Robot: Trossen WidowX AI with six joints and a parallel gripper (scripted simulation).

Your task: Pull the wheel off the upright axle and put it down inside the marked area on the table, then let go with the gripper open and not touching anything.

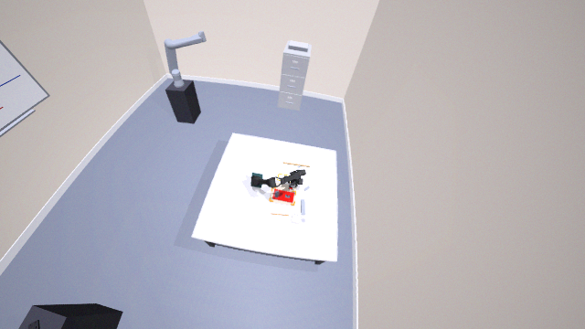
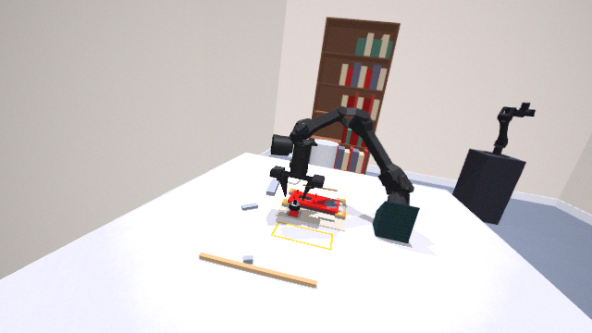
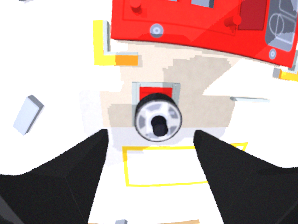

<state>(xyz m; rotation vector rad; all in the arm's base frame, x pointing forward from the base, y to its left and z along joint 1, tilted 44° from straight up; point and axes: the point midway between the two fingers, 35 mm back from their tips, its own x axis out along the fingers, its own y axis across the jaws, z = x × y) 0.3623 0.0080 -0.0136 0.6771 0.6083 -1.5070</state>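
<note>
Right now the wheel is 3 cm below my gripper tip and 1 cm behind it. Round my gripper tip: wooden strip 30 cm to the left, 6 cm below, 3 cm ahead; then black axle 3 cm below, 1 cm behind.
</note>
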